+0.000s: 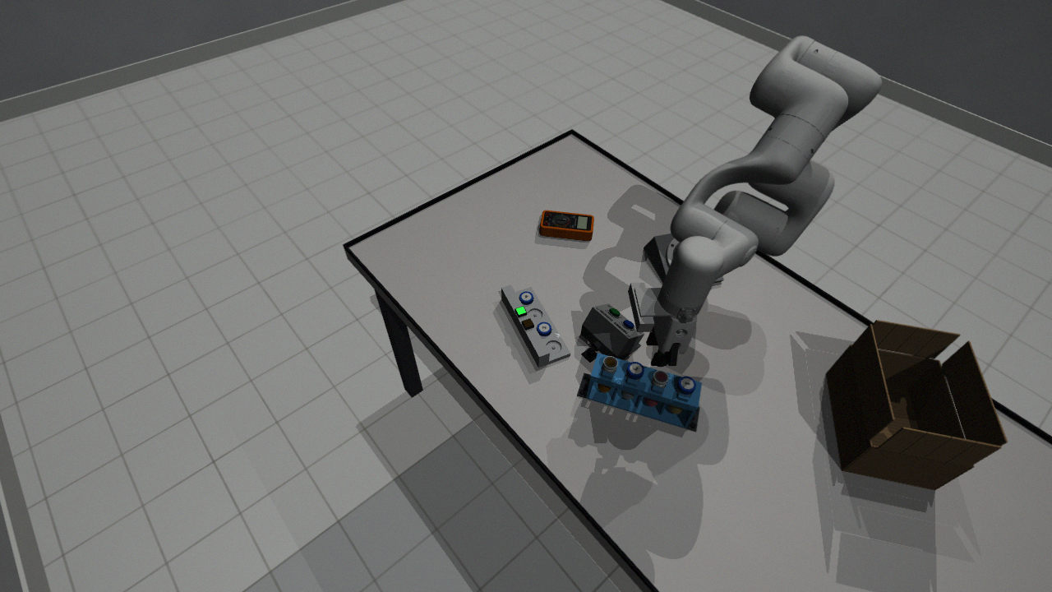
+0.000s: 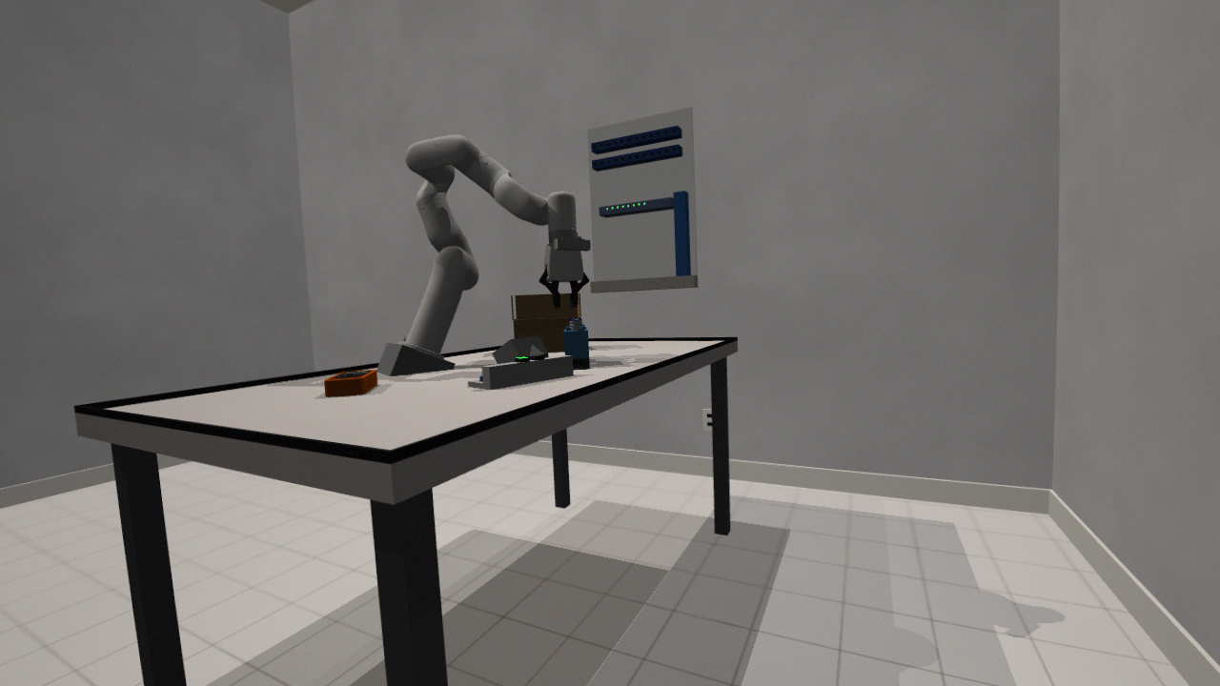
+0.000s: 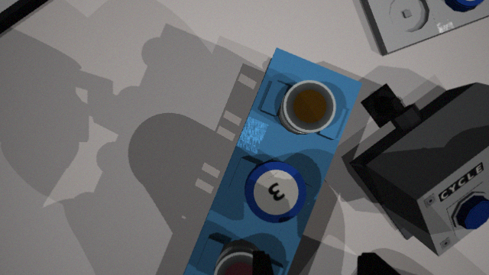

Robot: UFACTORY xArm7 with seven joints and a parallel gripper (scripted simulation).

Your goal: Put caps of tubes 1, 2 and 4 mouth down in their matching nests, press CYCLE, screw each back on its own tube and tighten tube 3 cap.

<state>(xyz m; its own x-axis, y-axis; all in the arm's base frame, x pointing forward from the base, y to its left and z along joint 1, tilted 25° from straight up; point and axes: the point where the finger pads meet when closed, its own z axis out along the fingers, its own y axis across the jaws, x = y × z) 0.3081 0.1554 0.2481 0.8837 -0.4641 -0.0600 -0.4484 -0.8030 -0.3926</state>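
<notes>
Now: the cap 2 250 mm to the right of my hand, 160 mm below it and 110 mm ahead of it. Round my hand: cap 3: 60 mm below, 40 mm ahead, 10 mm to the right; then blue key: 130 mm to the right, 110 mm below, 50 mm behind; then cap 1: 70 mm to the left, 60 mm below, 30 mm behind.
</notes>
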